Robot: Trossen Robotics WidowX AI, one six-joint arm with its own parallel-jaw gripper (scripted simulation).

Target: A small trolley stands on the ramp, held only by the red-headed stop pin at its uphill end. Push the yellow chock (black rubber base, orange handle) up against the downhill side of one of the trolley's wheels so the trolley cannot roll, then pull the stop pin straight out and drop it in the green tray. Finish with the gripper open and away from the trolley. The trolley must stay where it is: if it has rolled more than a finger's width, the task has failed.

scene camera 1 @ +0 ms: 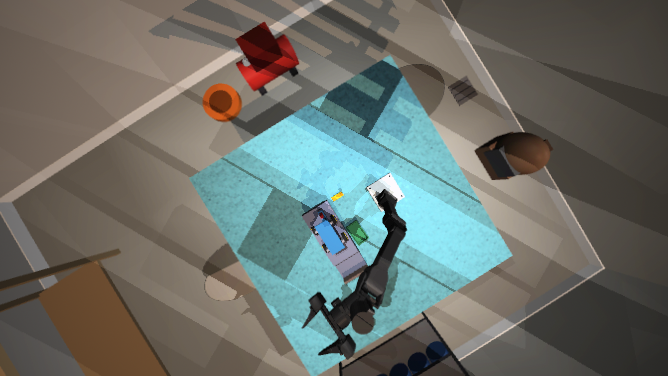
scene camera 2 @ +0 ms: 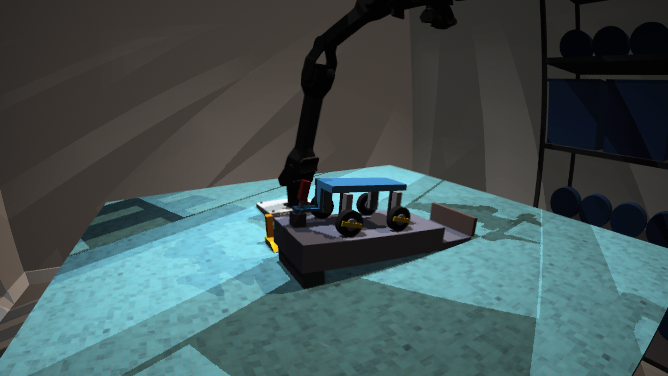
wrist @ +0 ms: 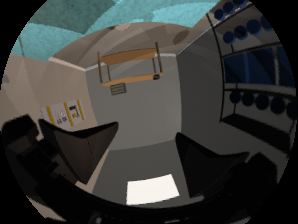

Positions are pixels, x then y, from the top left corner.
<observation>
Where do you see a low stop wall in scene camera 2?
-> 452, 218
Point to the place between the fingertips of my gripper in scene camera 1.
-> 310, 341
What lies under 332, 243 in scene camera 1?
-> A blue trolley.
</observation>
